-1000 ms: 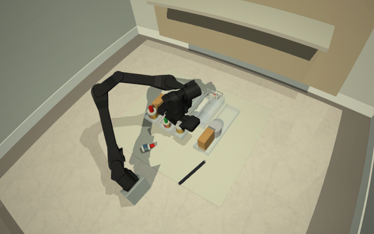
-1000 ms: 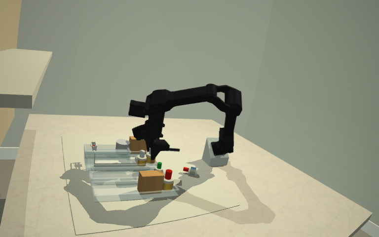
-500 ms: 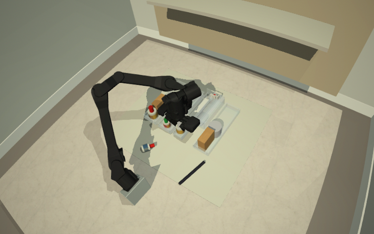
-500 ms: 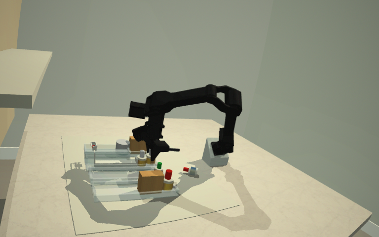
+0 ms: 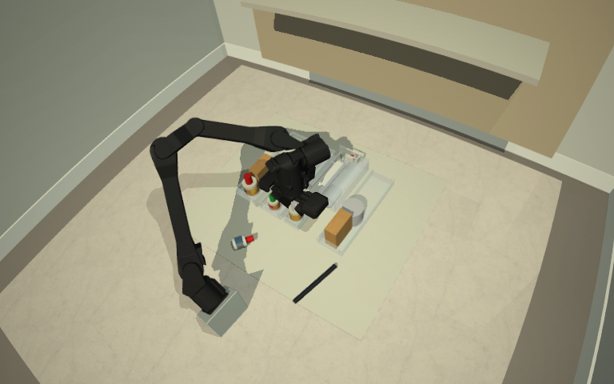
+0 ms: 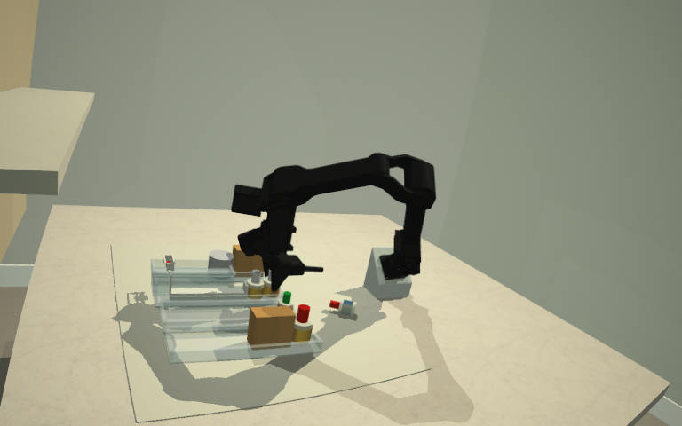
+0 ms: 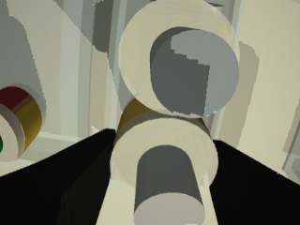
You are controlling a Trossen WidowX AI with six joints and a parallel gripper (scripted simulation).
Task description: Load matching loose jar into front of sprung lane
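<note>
The clear sprung lane lies 140 mm ahead of my gripper tip, 30 mm to the right of it and 20 mm below it. The rest, counted from my gripper tip: grey cylinder 130 mm to the right, 80 mm ahead, 10 mm below; pusher plate 140 mm ahead, 30 mm to the right, 10 mm above; black bar 160 mm to the right, 140 mm behind, 30 mm below.
</note>
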